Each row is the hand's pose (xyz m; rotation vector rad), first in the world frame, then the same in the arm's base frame.
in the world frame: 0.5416 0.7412 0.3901 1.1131 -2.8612 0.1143
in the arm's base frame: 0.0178 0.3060 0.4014 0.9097 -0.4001 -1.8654
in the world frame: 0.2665 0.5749 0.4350 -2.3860 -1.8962 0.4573
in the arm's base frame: -0.0043 -0.0001 0.2958 0.1308 -0.8815 0.5920
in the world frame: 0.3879 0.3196 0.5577 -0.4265 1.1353 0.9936
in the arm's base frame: -0.1245 0.0568 0.0179 -1.5455 -1.0504 -2.0405
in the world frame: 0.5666 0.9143 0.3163 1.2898 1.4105 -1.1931
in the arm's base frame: 0.0814 0.3713 0.5679 0.2722 -2.1275 0.2396
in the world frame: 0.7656 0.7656 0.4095 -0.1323 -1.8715 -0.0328
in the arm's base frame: -0.0028 0.5293 0.3720 1.0715 0.4520 -0.5684
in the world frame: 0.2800 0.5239 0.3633 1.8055 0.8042 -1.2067
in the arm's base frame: -0.0917 -0.0044 0.3117 0.0285 -2.0859 0.9810
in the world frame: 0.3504 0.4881 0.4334 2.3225 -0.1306 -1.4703
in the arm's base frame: -0.0845 0.0579 0.2268 0.1121 -1.7068 2.0214
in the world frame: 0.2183 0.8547 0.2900 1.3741 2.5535 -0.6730
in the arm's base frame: 0.1011 0.0187 0.5961 0.4330 -1.1444 -0.1940
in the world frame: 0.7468 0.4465 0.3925 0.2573 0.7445 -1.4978
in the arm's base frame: -0.2311 0.4268 0.1725 -0.5312 3.0112 0.2347
